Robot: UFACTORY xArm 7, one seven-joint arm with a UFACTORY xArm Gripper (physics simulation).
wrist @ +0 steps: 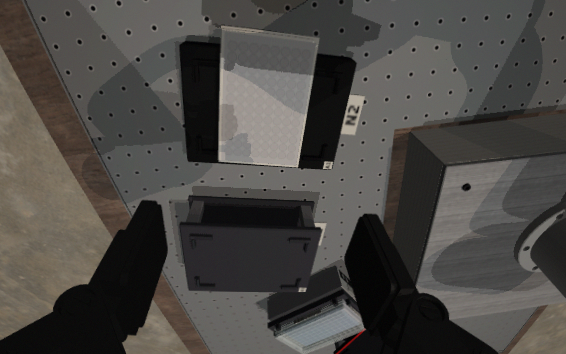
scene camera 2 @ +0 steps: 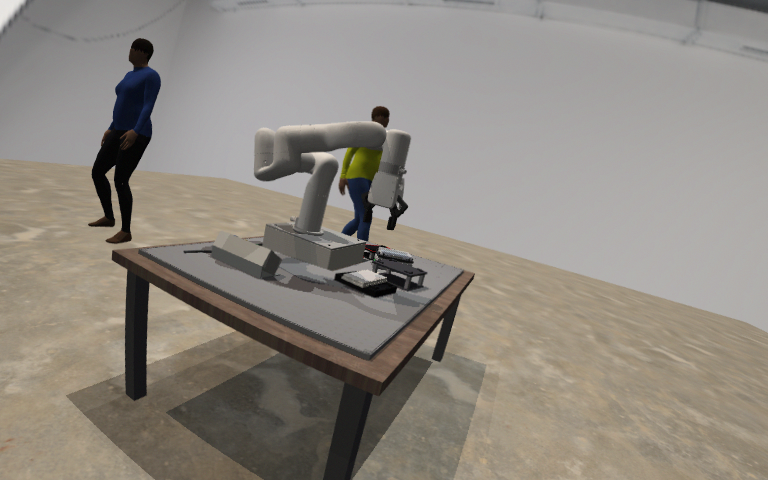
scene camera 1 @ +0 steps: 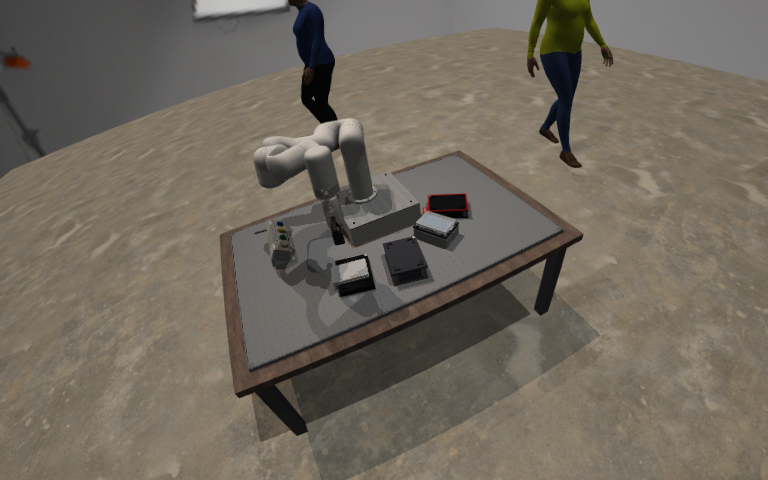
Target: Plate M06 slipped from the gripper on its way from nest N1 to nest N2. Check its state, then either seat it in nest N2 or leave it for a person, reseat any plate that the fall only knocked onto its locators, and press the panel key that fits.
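Places are measured from the arm's base along level axes (x ahead, y left, z up), in metres.
Where they show: gripper, fingertip midpoint: (wrist: 261, 231) (scene camera 2: 378, 226) (scene camera 1: 339, 234); arm's base, origin of the base link: (wrist: 560, 234) (scene camera 2: 307, 231) (scene camera 1: 362, 195).
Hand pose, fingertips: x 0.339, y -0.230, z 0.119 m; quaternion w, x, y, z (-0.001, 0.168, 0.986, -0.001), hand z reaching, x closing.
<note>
Things, the pixels of their top centre, and the offset from my fingertips.
- clear plate with round wells, middle of its top: (wrist: 264, 107) (scene camera 2: 365, 274) (scene camera 1: 348, 269) dx -0.004, dy +0.000, dz -0.159 m
- black nest N2, middle of its top: (wrist: 265, 116) (scene camera 2: 366, 278) (scene camera 1: 353, 271) dx -0.001, dy +0.014, dz -0.173 m
- Raised dark nest N1, middle of its top: (wrist: 249, 267) (scene camera 1: 404, 252) (scene camera 2: 400, 264) dx +0.062, dy +0.187, dz -0.137 m
- plate, middle of its top: (wrist: 322, 333) (scene camera 1: 435, 220) (scene camera 2: 395, 251) dx -0.006, dy +0.371, dz -0.129 m
- key panel, middle of its top: (scene camera 2: 248, 239) (scene camera 1: 275, 231) dx -0.341, dy -0.169, dz -0.117 m
- red-rimmed black tray, middle of its top: (wrist: 381, 343) (scene camera 1: 447, 201) (scene camera 2: 378, 247) dx -0.112, dy +0.507, dz -0.155 m
A clear plate with round wells (scene camera 1: 353, 270) (scene camera 2: 365, 277) (wrist: 265, 100), its name not readable, lies crosswise on black nest N2 (scene camera 1: 356, 289) (scene camera 2: 380, 291) (wrist: 200, 107). Its long side runs across the nest's long side, and one end overhangs. Raised dark nest N1 (scene camera 1: 403, 255) (scene camera 2: 403, 267) (wrist: 250, 260) carries no plate. Another plate (scene camera 1: 436, 223) (scene camera 2: 394, 254) (wrist: 322, 326) sits on a grey block; whether it is level is unclear. My gripper (scene camera 1: 338, 234) (scene camera 2: 380, 219) (wrist: 261, 231) is open and empty, high above the table. The key panel (scene camera 1: 281, 246) (scene camera 2: 243, 254) stands at the left in scene camera 1.
A red-rimmed black tray (scene camera 1: 447, 202) stands behind the grey block in scene camera 1. The robot's box-shaped base (scene camera 1: 385, 217) (scene camera 2: 311, 247) (wrist: 480, 225) stands beside the nests. Two people, in a blue top (scene camera 1: 313, 36) (scene camera 2: 135, 99) and a yellow-green top (scene camera 1: 562, 28) (scene camera 2: 364, 164), are on the floor beyond the table.
</note>
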